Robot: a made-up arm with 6 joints.
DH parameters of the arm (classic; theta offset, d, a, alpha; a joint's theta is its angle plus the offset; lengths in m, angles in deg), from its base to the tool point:
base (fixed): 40.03 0 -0.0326 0
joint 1: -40.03 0.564 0.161 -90
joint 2: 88.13 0 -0.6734 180
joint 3: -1.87 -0.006 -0.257 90
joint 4: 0 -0.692 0.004 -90
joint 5: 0 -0.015 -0.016 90
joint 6: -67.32 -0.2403 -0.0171 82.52
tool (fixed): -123.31 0.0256 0 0
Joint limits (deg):
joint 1: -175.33..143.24
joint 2: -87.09..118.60
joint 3: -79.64..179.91
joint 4: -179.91..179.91
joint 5: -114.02..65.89
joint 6: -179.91..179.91
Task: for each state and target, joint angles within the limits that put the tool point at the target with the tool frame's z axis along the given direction. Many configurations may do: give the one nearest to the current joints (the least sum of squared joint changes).
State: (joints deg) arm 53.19 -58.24 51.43 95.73 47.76 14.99
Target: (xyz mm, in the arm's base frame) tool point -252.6 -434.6 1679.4 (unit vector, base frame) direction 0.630 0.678 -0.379
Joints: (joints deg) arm 82.56 -57.13 27.10 124.55 63.52 51.41
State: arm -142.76 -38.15 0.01 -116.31 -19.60 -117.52
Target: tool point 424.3 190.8 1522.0 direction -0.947 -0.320 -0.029
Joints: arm -135.95 -84.06 -12.50 -92.95 -42.64 -80.89
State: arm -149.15 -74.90 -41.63 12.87 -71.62 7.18
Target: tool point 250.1 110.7 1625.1 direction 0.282 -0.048 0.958
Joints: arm -154.74 -65.63 10.06 2.57 -69.14 -14.40
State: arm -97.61 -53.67 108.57 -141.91 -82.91 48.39
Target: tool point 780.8 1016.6 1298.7 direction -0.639 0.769 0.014
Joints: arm -125.45 -58.48 74.18 -145.32 -41.58 42.03
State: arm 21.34 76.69 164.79 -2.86 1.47 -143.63
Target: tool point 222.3 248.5 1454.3 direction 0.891 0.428 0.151
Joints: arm 64.98 83.91 179.91 -38.32 51.87 -123.82
